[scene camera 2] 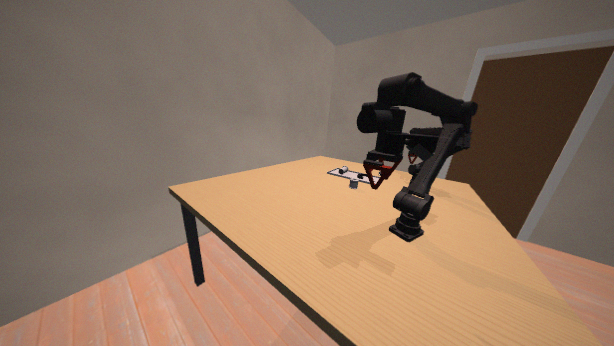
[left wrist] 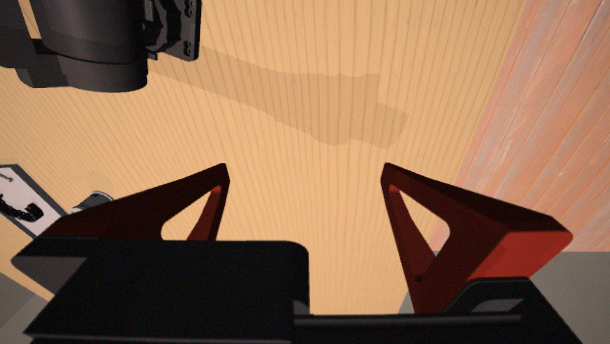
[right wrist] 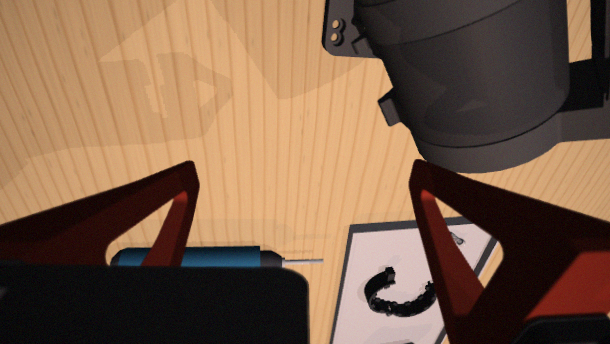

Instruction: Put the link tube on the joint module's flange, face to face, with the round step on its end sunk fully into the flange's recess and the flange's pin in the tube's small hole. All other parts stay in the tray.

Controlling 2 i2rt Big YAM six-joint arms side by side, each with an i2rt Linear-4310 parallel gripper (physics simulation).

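Seen in the pictures: left gripper, fingertip midpoint: (scene camera 2: 379,183) (left wrist: 305,171); right gripper, fingertip midpoint: (scene camera 2: 411,163) (right wrist: 304,172); left arm's base, origin of the base link: (scene camera 2: 405,232) (left wrist: 158,15); right arm's base, origin of the base link: (right wrist: 395,2).
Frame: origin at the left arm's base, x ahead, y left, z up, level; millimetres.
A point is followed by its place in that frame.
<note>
A pale tube with a dark end (scene camera 2: 343,170) {y -303, x 725, z 42 mm}, which looks like the link tube, lies at the left end of the tray (scene camera 2: 351,174) {y -386, x 703, z 4 mm} (left wrist: 49,219) {y -359, x 634, z 4 mm} (right wrist: 352,260) {y -528, x 571, z 4 mm}. A short grey cylinder (scene camera 2: 354,184) {y -150, x 443, z 33 mm} (left wrist: 94,201) {y -160, x 437, z 30 mm}, which looks like the joint module, stands on the table beside the tray's near edge; its flange details are too small to tell. My left gripper (scene camera 2: 375,186) {y 243, x 2, z 245 mm} (left wrist: 305,171) {y 243, x 2, z 245 mm} is open and empty above the table, to the right of the cylinder in the scene view. My right gripper (scene camera 2: 412,162) {y -720, x 395, z 158 mm} (right wrist: 304,172) {y -720, x 395, z 158 mm} is open and empty, farther back. The tube does not show in either wrist view.
A black curved chain-like part (left wrist: 24,209) {y -380, x 574, z 26 mm} (right wrist: 400,306) {y -395, x 633, z 10 mm} and a small screw (right wrist: 458,239) {y -410, x 482, z 11 mm} lie in the tray. A blue-handled screwdriver (right wrist: 220,256) {y -700, x 595, z 26 mm} lies beside the tray in the right wrist view. Dark arm parts (left wrist: 90,45) {y 44, x 8, z 162 mm} (right wrist: 470,80) {y -682, x 330, z 163 mm} show at the top of both wrist views.
</note>
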